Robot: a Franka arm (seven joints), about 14 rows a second.
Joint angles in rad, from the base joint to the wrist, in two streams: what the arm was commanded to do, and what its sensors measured. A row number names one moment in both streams.
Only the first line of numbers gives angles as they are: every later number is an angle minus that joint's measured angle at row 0.
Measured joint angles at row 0: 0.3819 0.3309 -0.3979 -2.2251 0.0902 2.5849 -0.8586
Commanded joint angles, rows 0 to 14: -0.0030 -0.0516 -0.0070 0.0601 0.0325 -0.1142 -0.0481; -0.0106 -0.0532 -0.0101 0.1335 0.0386 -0.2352 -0.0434; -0.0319 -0.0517 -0.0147 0.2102 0.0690 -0.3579 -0.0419; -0.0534 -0.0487 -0.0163 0.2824 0.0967 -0.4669 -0.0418; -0.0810 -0.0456 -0.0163 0.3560 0.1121 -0.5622 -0.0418; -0.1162 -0.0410 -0.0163 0.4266 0.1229 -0.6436 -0.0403; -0.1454 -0.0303 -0.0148 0.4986 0.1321 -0.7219 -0.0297; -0.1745 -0.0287 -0.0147 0.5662 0.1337 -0.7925 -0.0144; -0.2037 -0.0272 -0.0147 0.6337 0.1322 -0.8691 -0.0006; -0.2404 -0.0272 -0.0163 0.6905 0.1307 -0.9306 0.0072; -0.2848 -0.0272 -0.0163 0.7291 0.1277 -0.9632 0.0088; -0.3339 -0.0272 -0.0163 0.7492 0.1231 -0.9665 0.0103; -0.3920 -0.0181 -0.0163 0.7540 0.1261 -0.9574 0.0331; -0.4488 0.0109 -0.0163 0.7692 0.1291 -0.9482 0.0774; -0.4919 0.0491 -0.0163 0.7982 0.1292 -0.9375 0.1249
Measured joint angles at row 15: -0.3933 -0.0404 -0.0288 0.7205 0.1095 -0.9277 0.0527
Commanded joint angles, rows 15 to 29: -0.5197 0.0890 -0.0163 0.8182 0.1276 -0.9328 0.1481; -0.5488 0.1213 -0.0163 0.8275 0.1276 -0.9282 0.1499; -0.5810 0.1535 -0.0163 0.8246 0.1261 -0.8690 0.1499; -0.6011 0.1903 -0.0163 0.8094 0.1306 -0.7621 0.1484; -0.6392 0.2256 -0.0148 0.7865 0.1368 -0.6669 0.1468; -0.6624 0.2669 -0.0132 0.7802 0.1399 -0.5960 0.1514; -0.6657 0.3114 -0.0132 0.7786 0.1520 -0.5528 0.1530; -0.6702 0.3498 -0.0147 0.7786 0.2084 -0.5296 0.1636; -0.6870 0.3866 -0.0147 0.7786 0.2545 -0.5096 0.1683; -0.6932 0.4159 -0.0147 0.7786 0.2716 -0.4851 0.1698; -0.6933 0.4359 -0.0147 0.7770 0.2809 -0.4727 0.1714; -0.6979 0.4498 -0.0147 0.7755 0.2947 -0.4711 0.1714; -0.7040 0.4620 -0.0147 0.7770 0.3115 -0.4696 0.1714; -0.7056 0.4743 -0.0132 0.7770 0.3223 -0.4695 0.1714; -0.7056 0.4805 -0.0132 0.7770 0.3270 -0.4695 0.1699
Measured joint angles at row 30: -0.6882 0.4660 -0.0228 0.7494 0.3006 -0.4634 0.1600
